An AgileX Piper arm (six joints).
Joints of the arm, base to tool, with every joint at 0 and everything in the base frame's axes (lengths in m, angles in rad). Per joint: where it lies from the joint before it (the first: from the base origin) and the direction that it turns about. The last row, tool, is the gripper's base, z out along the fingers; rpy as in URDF.
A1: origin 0 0 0.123 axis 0 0 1
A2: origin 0 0 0 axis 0 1 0
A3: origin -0.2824 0 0.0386 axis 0 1 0
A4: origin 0.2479 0 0.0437 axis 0.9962 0 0.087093
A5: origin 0 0 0 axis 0 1 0
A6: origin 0.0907 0 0.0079 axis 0.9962 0 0.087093
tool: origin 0 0 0 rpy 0 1.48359 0
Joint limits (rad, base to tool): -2.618..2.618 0..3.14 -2.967..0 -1.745..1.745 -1.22..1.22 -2.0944..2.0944
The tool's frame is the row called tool.
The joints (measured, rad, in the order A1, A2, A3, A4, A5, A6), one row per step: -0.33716 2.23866 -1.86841 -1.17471 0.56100 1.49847; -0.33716 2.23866 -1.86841 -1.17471 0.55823 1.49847; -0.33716 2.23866 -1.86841 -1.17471 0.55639 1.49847; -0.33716 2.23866 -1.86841 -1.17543 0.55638 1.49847; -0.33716 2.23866 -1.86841 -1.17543 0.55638 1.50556; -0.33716 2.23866 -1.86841 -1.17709 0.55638 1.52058; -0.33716 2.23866 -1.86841 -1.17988 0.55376 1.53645; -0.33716 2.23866 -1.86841 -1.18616 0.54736 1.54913; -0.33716 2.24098 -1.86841 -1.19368 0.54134 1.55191; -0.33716 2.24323 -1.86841 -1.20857 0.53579 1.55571; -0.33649 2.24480 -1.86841 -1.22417 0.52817 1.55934; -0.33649 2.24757 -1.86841 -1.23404 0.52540 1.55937; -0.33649 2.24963 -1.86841 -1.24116 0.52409 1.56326
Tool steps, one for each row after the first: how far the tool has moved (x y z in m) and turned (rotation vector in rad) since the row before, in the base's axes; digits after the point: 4 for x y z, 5 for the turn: 0.0002 0.0001 0.0000 0.00032 -0.00124 0.00245; 0.0001 0.0001 0.0000 0.00021 -0.00083 0.00163; 0.0000 0.0000 0.0000 -0.00065 0.00022 0.00021; 0.0000 0.0000 0.0000 0.00393 -0.00504 -0.00307; 0.0000 0.0000 0.0001 0.00683 -0.01015 -0.00603; 0.0002 0.0001 0.0002 0.00660 -0.01156 -0.00373; 0.0005 0.0002 0.0004 0.00217 -0.00983 0.00202; 0.0007 0.0001 -0.0008 -0.00374 -0.00002 0.00629; 0.0007 -0.0001 -0.0005 -0.00985 0.00179 0.00757; 0.0010 0.0004 -0.0001 -0.01046 0.00070 0.01046; 0.0006 -0.0001 -0.0010 -0.00759 0.00459 0.00532; 0.0004 -0.0001 -0.0008 -0.00330 0.00093 0.00166
